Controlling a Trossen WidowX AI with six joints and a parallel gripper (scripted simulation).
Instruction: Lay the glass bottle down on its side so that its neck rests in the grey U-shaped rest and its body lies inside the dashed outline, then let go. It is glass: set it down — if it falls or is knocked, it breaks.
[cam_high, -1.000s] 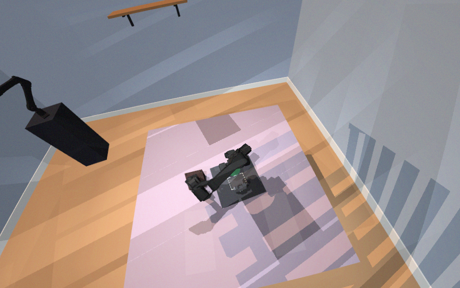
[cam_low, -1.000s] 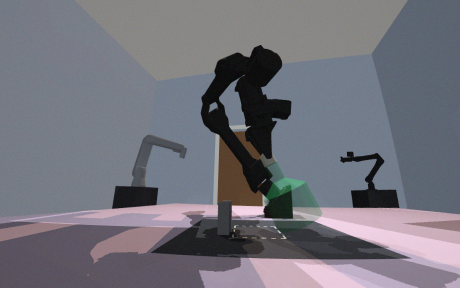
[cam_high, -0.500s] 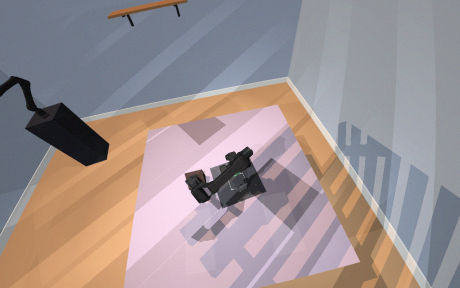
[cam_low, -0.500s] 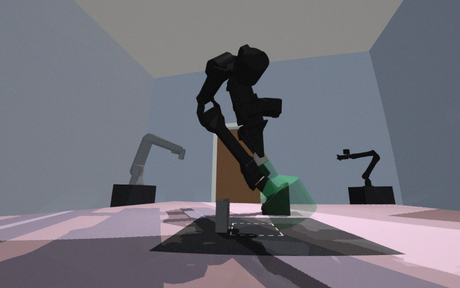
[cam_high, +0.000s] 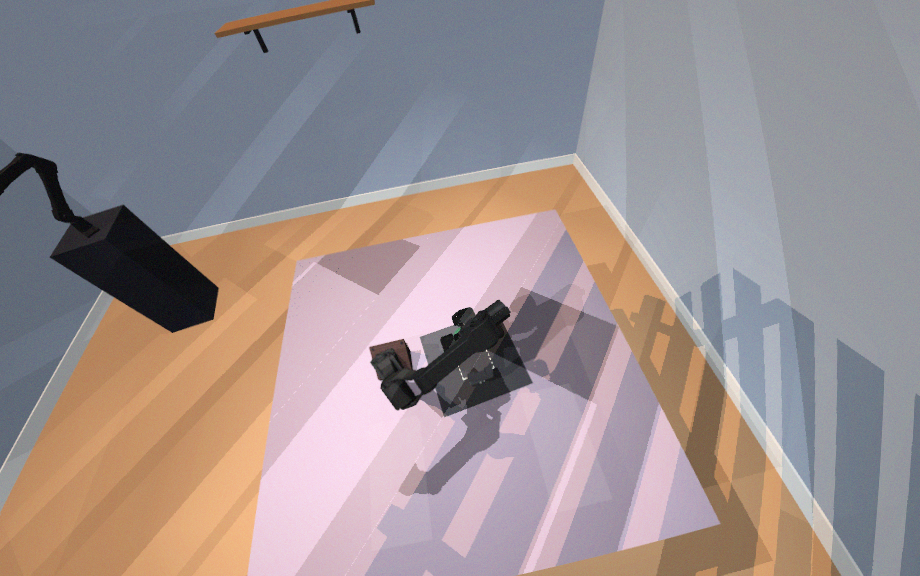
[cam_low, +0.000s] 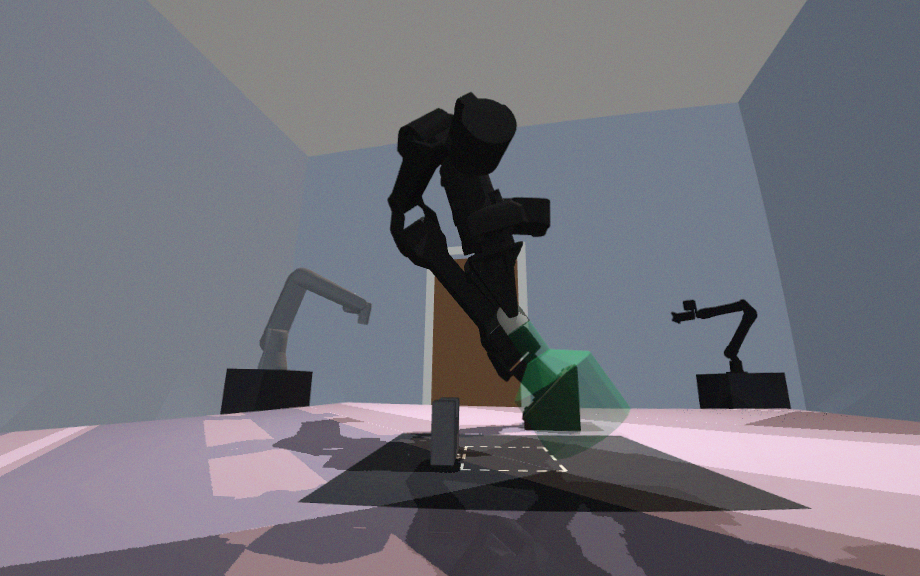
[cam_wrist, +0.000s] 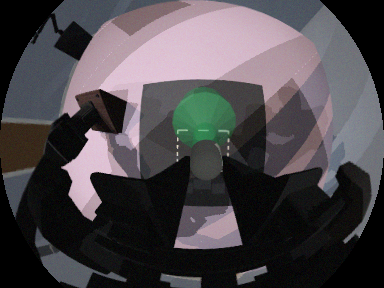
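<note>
Right now my gripper tip is 10 mm to the right of the dark mat and 150 mm above it. The rest, counted from my gripper tip: green glass bottle (30 mm to the left, 40 mm below).
</note>
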